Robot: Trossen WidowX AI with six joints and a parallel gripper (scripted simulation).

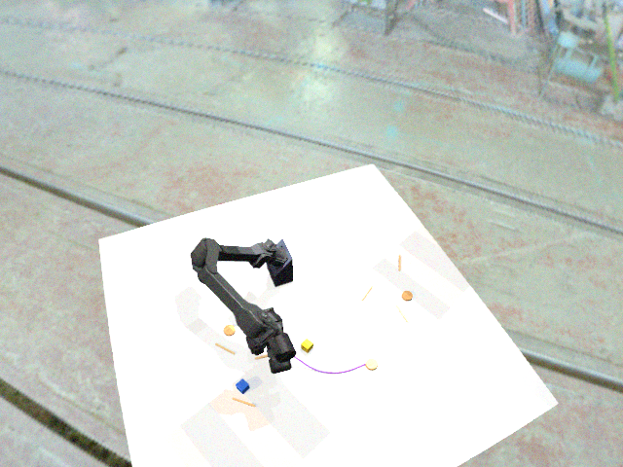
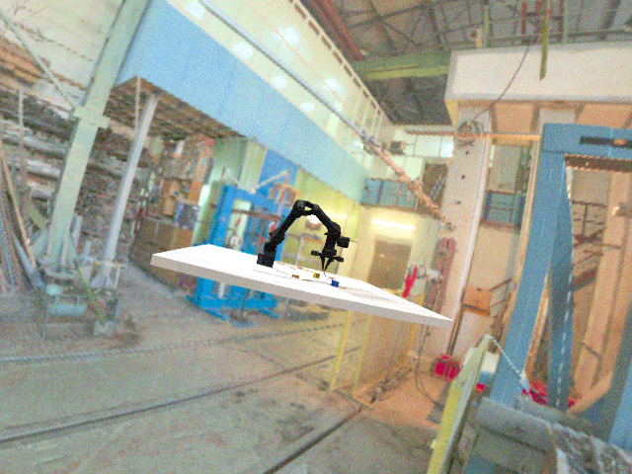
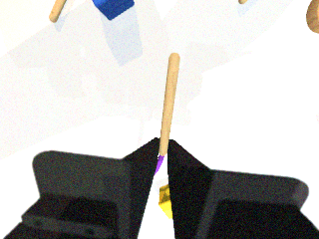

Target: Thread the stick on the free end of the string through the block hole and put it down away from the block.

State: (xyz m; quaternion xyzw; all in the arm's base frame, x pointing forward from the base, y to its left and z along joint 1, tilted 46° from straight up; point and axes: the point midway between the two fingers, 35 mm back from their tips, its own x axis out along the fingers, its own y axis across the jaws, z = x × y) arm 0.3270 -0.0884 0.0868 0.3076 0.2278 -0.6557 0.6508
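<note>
The thin wooden stick lies 1 cm to the right of my gripper tip. Also, from my gripper tip: blue cube (13 cm to the right, 5 cm ahead, 4 cm below); then yellow wooden block (11 cm to the left, 4 cm below, 1 cm behind); then round button (28 cm to the left, 12 cm ahead, 5 cm below).
</note>
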